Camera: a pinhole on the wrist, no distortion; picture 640 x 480 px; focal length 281.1 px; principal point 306.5 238.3 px. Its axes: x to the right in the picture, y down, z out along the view. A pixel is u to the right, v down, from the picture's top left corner.
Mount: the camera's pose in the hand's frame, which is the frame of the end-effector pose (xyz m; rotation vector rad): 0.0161 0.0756 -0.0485 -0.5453 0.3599 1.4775
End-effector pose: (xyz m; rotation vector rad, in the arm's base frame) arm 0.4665 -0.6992 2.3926 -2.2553 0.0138 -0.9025
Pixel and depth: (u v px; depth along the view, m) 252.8 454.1 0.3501
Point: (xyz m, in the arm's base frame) 0.4457 -0.6404 1.9609
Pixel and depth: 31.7 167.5 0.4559
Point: 0.8522 -0.3230 2.1502
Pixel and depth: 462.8 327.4 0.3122
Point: 0.5453 -0.9089 2.0390
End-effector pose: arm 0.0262 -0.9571 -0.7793 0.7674 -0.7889 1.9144
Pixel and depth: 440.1 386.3 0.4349
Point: -0.2820 -1.4001 -0.9647
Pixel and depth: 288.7 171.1 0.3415
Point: -0.1679 -1.2208 -0.6298
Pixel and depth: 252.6 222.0 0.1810
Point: -0.0833 -1.1056 -0.7327
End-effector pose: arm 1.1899 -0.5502 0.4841 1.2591 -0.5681 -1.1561
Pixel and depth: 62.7 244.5 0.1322
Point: 1.0996 -0.6014 0.5693
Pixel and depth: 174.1 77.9 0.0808
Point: 1.2014 -0.6246 0.5659
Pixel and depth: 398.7 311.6 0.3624
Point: 1.1330 -0.5717 0.9068
